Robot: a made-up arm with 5 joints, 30 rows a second.
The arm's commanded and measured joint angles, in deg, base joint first. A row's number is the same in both.
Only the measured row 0 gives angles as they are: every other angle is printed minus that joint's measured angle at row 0.
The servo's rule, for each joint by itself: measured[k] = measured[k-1] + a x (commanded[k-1-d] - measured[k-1]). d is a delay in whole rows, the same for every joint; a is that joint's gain. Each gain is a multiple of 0.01, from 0.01 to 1. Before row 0 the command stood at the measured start. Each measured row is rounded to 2 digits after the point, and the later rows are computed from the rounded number. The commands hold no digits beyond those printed.
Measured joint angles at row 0:
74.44 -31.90 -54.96 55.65 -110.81
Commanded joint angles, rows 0 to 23:
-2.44 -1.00 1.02 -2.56 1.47
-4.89 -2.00 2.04 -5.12 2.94
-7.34 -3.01 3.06 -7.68 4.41
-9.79 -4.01 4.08 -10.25 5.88
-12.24 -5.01 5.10 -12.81 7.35
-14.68 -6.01 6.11 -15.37 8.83
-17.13 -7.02 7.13 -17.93 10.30
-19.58 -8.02 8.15 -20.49 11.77
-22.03 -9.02 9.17 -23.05 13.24
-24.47 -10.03 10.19 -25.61 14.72
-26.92 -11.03 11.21 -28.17 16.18
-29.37 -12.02 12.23 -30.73 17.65
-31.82 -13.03 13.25 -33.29 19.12
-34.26 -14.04 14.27 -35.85 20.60
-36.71 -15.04 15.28 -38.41 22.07
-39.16 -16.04 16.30 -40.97 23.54
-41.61 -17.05 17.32 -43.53 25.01
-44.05 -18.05 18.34 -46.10 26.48
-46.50 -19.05 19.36 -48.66 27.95
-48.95 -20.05 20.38 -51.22 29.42
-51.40 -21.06 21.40 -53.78 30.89
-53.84 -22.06 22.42 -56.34 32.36
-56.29 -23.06 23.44 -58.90 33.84
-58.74 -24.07 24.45 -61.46 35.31
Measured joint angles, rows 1 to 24:
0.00 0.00 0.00 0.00 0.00
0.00 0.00 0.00 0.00 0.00
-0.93 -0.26 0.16 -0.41 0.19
-2.43 -0.71 0.46 -1.16 0.55
-4.30 -1.31 0.88 -2.20 1.05
-6.39 -2.01 1.39 -3.49 1.68
-8.61 -2.79 1.98 -4.98 2.42
-10.92 -3.63 2.64 -6.64 3.25
-13.28 -4.51 3.36 -8.45 4.17
-15.67 -5.42 4.13 -10.38 5.16
-18.09 -6.36 4.94 -12.41 6.21
-20.51 -7.31 5.78 -14.52 7.32
-22.95 -8.28 6.65 -16.70 8.47
-25.39 -9.25 7.54 -18.94 9.66
-27.83 -10.23 8.45 -21.24 10.89
-30.27 -11.22 9.38 -23.58 12.15
-32.72 -12.21 10.32 -25.95 13.44
-35.17 -13.21 11.28 -28.35 14.75
-37.62 -14.21 12.25 -30.78 16.08
-40.06 -15.21 13.22 -33.23 17.43
-42.51 -16.21 14.20 -35.70 18.80
-44.96 -17.21 15.19 -38.18 20.18
-47.41 -18.21 16.18 -40.68 21.57
-49.85 -19.21 17.18 -43.19 22.97
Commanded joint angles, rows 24 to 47:
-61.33 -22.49 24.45 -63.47 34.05
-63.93 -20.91 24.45 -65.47 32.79
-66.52 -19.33 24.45 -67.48 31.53
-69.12 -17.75 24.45 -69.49 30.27
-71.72 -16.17 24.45 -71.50 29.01
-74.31 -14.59 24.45 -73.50 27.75
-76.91 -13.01 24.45 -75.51 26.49
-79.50 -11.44 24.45 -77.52 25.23
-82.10 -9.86 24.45 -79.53 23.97
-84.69 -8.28 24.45 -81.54 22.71
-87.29 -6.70 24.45 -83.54 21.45
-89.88 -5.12 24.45 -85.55 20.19
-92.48 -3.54 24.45 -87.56 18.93
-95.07 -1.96 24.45 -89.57 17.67
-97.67 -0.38 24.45 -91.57 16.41
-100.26 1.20 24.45 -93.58 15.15
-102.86 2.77 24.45 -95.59 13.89
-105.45 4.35 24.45 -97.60 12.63
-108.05 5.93 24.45 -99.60 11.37
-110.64 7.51 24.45 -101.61 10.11
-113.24 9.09 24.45 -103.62 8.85
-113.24 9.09 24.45 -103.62 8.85
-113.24 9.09 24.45 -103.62 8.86
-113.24 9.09 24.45 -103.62 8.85
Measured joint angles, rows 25 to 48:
-52.30 -20.21 18.18 -45.70 24.38
-54.75 -21.21 19.18 -48.22 25.80
-57.25 -21.54 20.02 -50.66 26.87
-59.79 -21.38 20.73 -53.03 27.64
-62.35 -20.85 21.33 -55.34 28.15
-64.92 -20.04 21.83 -57.60 28.43
-67.50 -19.03 22.25 -59.82 28.51
-70.09 -17.88 22.60 -62.01 28.41
-72.68 -16.61 22.90 -64.17 28.16
-75.27 -15.27 23.15 -66.31 27.78
-77.87 -13.86 23.36 -68.43 27.28
-80.46 -12.41 23.53 -70.53 26.69
-83.06 -10.93 23.68 -72.61 26.01
-85.65 -9.42 23.80 -74.68 25.25
-88.25 -7.89 23.90 -76.74 24.43
-90.84 -6.35 23.99 -78.79 23.55
-93.44 -4.80 24.06 -80.83 22.62
-96.03 -3.24 24.12 -82.87 21.65
-98.63 -1.68 24.17 -84.91 20.64
-101.22 -0.11 24.21 -86.94 19.60
-103.82 1.46 24.25 -88.97 18.53
-106.41 3.03 24.28 -90.99 17.44
-109.01 4.61 24.31 -93.01 16.32
-110.62 5.77 24.33 -94.71 15.35

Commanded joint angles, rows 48 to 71:
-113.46 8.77 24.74 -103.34 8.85
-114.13 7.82 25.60 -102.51 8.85
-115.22 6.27 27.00 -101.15 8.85
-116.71 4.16 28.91 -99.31 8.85
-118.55 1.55 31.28 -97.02 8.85
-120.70 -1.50 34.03 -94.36 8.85
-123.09 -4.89 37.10 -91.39 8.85
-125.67 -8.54 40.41 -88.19 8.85
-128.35 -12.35 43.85 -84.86 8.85
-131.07 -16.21 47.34 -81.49 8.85
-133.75 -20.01 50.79 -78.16 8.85
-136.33 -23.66 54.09 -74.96 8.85
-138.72 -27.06 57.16 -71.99 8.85
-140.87 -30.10 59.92 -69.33 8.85
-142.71 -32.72 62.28 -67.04 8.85
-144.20 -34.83 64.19 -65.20 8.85
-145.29 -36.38 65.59 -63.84 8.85
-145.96 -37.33 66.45 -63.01 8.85
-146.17 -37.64 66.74 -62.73 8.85
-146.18 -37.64 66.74 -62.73 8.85
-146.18 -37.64 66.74 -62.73 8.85
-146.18 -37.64 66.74 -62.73 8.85
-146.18 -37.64 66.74 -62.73 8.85
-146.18 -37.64 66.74 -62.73 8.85
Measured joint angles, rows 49 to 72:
-111.62 6.63 24.35 -96.14 14.51
-112.24 7.27 24.37 -97.34 13.77
-112.70 7.66 24.43 -98.30 13.13
-113.24 7.70 24.62 -98.97 12.57
-113.99 7.33 25.00 -99.32 12.09
-115.02 6.51 25.63 -99.32 11.67
-116.36 5.22 26.53 -98.95 11.30
-118.01 3.47 27.73 -98.22 10.98
-119.94 1.30 29.23 -97.13 10.70
-122.12 -1.26 31.02 -95.70 10.46
-124.49 -4.14 33.07 -93.97 10.25
-126.99 -7.28 35.35 -91.97 10.07
-129.56 -10.59 37.82 -89.76 9.91
-132.13 -13.99 40.42 -87.39 9.77
-134.63 -17.39 43.10 -84.93 9.65
-137.00 -20.69 45.79 -82.43 9.55
-139.17 -23.82 48.43 -79.97 9.46
-141.08 -26.68 50.95 -77.61 9.38
-142.68 -29.20 53.29 -75.41 9.31
-143.93 -31.31 55.40 -73.43 9.25
-144.78 -32.96 57.21 -71.72 9.20
-145.31 -34.18 58.73 -70.28 9.15
-145.64 -35.08 60.01 -69.07 9.11
-145.85 -35.75 61.09 -68.06 9.08

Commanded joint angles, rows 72 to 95:
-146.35 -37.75 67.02 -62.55 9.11
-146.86 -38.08 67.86 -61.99 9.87
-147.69 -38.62 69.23 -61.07 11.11
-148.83 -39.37 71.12 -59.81 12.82
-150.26 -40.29 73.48 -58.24 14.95
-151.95 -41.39 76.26 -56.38 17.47
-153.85 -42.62 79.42 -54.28 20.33
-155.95 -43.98 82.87 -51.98 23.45
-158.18 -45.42 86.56 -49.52 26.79
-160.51 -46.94 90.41 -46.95 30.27
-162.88 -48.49 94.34 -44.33 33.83
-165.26 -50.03 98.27 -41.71 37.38
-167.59 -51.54 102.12 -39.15 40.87
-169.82 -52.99 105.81 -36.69 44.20
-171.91 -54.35 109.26 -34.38 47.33
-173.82 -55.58 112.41 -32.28 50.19
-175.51 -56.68 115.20 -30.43 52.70
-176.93 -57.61 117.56 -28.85 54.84
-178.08 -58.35 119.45 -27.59 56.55
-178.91 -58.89 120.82 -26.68 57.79
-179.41 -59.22 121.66 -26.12 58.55
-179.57 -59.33 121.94 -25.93 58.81
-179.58 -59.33 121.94 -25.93 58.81
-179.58 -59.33 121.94 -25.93 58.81
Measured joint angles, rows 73 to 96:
-145.98 -36.24 61.99 -67.21 9.05
-146.06 -36.60 62.75 -66.49 9.02
-146.17 -36.90 63.43 -65.86 9.03
-146.43 -37.21 64.14 -65.24 9.14
-146.91 -37.58 64.95 -64.57 9.40
-147.64 -38.05 65.94 -63.81 9.84
-148.64 -38.63 67.15 -62.92 10.50
-149.90 -39.35 68.61 -61.87 11.41
-151.40 -40.20 70.34 -60.66 12.57
-153.13 -41.18 72.34 -59.27 13.98
-155.05 -42.28 74.62 -57.71 15.65
-157.12 -43.49 77.15 -55.99 17.55
-159.31 -44.79 79.90 -54.12 19.67
-161.57 -46.15 82.84 -52.13 21.97
-163.86 -47.55 85.92 -50.05 24.43
-166.12 -48.96 89.10 -47.91 27.00
-168.32 -50.36 92.33 -45.75 29.64
-170.41 -51.72 95.54 -43.59 32.31
-172.35 -53.01 98.69 -41.48 34.96
-174.09 -54.21 101.71 -39.46 37.54
-175.61 -55.29 104.55 -37.56 40.01
-176.86 -56.23 107.15 -35.82 42.32
-177.83 -57.01 109.47 -34.27 44.43
-178.49 -57.61 111.47 -32.94 46.30

